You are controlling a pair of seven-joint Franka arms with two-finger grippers.
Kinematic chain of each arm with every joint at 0, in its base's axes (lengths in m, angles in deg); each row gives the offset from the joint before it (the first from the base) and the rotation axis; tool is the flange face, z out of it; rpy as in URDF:
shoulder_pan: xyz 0 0 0.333 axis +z
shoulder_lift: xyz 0 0 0 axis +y
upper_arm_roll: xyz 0 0 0.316 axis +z
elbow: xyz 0.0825 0 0 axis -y
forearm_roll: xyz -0.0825 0 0.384 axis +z
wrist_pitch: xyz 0 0 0 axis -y
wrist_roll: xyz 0.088 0 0 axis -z
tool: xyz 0 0 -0.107 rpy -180 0 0
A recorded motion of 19 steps. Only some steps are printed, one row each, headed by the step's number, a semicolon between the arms.
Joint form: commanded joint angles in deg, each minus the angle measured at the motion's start. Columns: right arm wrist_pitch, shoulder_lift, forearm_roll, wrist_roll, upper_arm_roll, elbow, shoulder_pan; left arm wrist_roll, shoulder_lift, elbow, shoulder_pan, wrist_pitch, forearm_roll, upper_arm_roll.
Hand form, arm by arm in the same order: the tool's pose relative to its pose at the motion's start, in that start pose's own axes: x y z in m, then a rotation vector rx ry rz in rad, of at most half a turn. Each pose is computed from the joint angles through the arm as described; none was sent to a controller.
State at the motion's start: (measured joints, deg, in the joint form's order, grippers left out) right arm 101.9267 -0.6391 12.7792 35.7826 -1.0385 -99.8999 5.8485; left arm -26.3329 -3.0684 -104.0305 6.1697 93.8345 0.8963 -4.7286
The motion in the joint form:
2: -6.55 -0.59 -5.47 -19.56 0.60 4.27 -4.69; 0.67 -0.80 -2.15 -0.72 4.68 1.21 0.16
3: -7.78 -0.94 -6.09 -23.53 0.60 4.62 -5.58; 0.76 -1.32 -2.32 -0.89 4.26 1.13 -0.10
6: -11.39 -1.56 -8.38 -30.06 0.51 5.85 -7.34; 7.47 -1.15 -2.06 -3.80 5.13 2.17 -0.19
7: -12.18 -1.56 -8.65 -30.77 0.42 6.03 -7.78; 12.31 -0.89 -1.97 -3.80 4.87 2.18 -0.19
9: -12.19 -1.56 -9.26 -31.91 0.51 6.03 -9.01; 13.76 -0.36 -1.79 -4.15 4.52 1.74 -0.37
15: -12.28 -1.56 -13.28 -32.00 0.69 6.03 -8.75; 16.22 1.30 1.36 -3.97 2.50 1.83 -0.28
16: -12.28 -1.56 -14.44 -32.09 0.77 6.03 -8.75; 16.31 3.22 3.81 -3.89 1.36 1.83 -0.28
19: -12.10 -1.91 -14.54 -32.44 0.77 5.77 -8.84; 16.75 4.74 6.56 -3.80 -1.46 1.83 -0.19
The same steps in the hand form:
2: 0.0172 0.0356 -0.0397 -0.0930 0.0249 -0.2998; 0.0009 0.0045 0.0034 -0.0051 0.0625 0.0241
3: 0.0190 0.0442 -0.0461 -0.1067 0.0196 -0.3557; -0.0041 0.0067 0.0010 -0.0042 0.0617 0.0326
6: 0.0220 0.0642 -0.0610 -0.1545 0.0017 -0.4407; -0.0143 0.0310 -0.0017 0.0128 0.0880 0.2041
7: 0.0236 0.0693 -0.0625 -0.1618 -0.0067 -0.4434; -0.0135 0.0314 0.0003 0.0192 0.0805 0.2886
9: 0.0295 0.0793 -0.0650 -0.1711 -0.0026 -0.4436; -0.0145 0.0372 0.0040 0.0177 0.0665 0.3224
15: 0.0310 0.0823 -0.0654 -0.2399 0.0151 -0.4531; -0.0067 0.0379 -0.0045 0.0211 0.0570 0.3598
16: 0.0317 0.0834 -0.0658 -0.2596 0.0207 -0.4561; 0.0020 0.0413 -0.0059 0.0220 0.0460 0.3597
19: 0.0307 0.0848 -0.0675 -0.2600 0.0251 -0.4612; 0.0069 0.0412 -0.0105 0.0293 0.0188 0.3630

